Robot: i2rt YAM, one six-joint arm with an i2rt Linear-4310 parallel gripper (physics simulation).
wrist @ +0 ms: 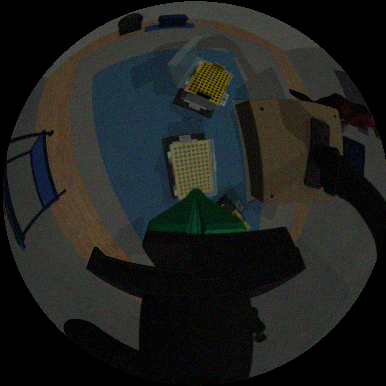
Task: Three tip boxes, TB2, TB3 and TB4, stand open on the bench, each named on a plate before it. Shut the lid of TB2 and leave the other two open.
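Places are measured from the arm's base along level axes (x back, y right, z up), in metres.
Pixels of known places: gripper, fingertip midpoint: (195,193); arm's base, origin of the base link: (317,154).
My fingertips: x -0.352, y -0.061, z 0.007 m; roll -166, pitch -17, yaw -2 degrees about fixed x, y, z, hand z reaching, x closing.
Ahead of a thing's pixels: the offset from my fingertips to its top centre. "pt": to the spot under its first point. Level surfaces: height alone.
One tip box @[dx +0.084, dy +0.209, dz -0.126 m] (209,82) with a bright yellow, dark-holed rack is at the upper middle of the wrist view; its clear lid @[pt dx +0.015, dy +0.231, dz -0.102 m] (184,61) stands raised at its left. A second tip box @[dx +0.049, dy -0.006, dz -0.123 m] (192,167) is at the centre. Its yellow rack looks paler, as if under a clear lid lying over it. A third box @[pt dx +0.186, dy -0.166, dz -0.141 m] (242,218) shows in part behind my fingers; its lid state is hidden. The name plate @[pt dx +0.148, dy +0.181, dz -0.198 m] (224,99) by the upper box is too small to read surely. My gripper (195,193) is shut and empty, its green tips overlapping the centre box's lower edge; contact cannot be told.
The boxes are on a blue mat @[dz -0.200 m] (120,125) with a wooden border (60,185). A large tan block (285,150) with a dark handle (317,152) stands close on the right. A blue-framed rack (43,170) is at the far left. Dark and blue objects (173,20) are at the top.
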